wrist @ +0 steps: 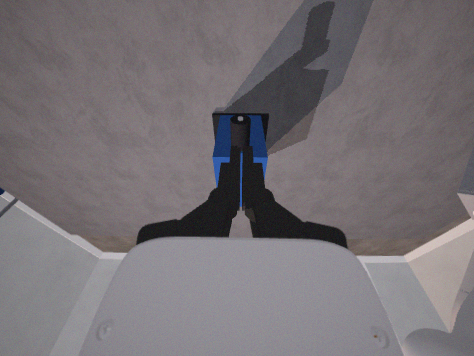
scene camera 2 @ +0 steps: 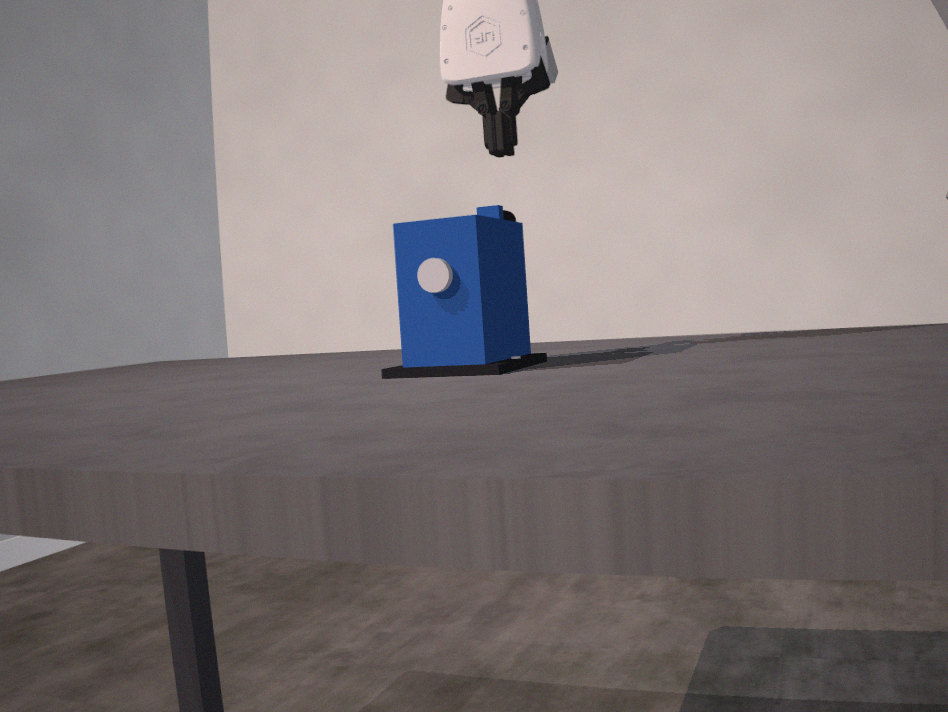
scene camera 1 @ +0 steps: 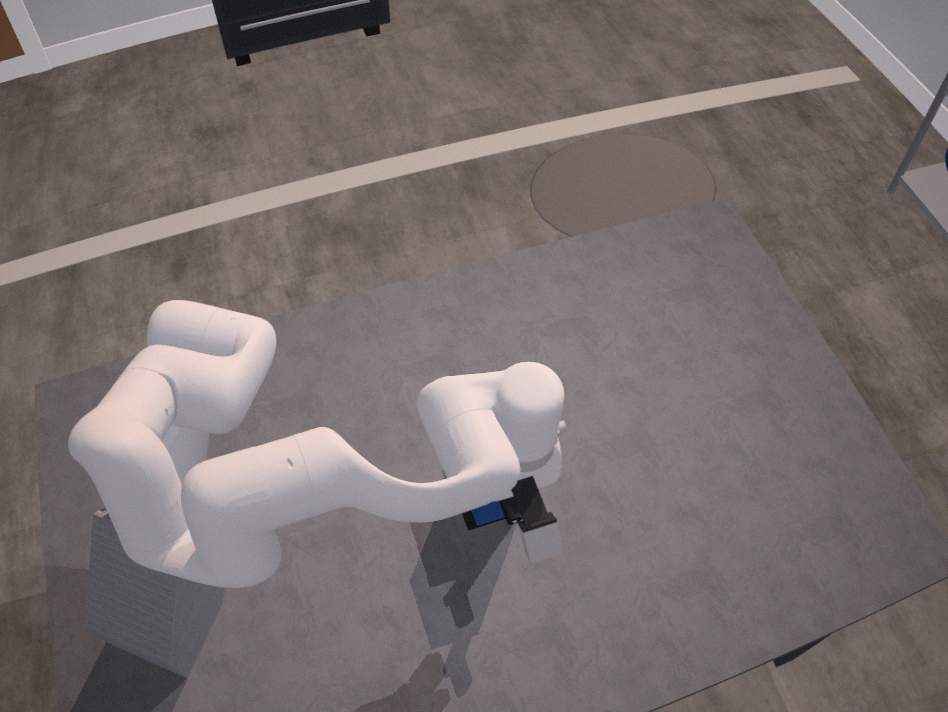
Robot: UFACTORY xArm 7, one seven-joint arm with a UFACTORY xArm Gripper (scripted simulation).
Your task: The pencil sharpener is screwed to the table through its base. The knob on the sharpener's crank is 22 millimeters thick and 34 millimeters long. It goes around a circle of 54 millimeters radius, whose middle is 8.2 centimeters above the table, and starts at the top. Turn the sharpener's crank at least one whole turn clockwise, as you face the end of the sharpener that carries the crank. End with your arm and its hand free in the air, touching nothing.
Observation:
I see my gripper and a blue pencil sharpener.
My gripper also shows in scene camera 1.

